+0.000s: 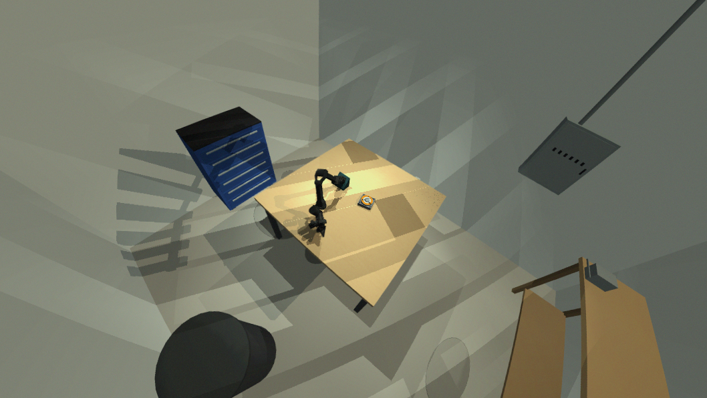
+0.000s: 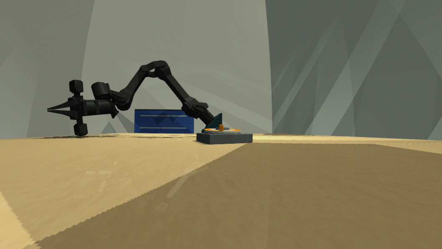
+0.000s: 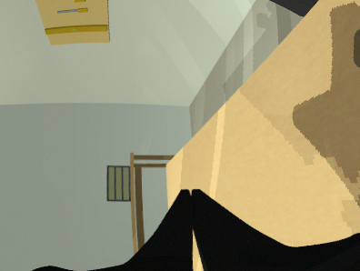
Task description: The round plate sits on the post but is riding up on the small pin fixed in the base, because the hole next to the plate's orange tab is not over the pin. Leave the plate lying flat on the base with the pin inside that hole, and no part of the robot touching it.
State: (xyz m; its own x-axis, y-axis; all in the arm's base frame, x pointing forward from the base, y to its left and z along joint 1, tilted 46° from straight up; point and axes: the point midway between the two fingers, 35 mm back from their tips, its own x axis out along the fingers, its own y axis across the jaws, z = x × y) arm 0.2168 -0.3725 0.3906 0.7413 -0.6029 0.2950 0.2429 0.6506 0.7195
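Now: the round plate 53 cm to the left of my gripper tip, 8 cm ahead of it and 5 cm below it. Round my gripper tip: base (54 cm to the left, 6 cm below, 6 cm ahead).
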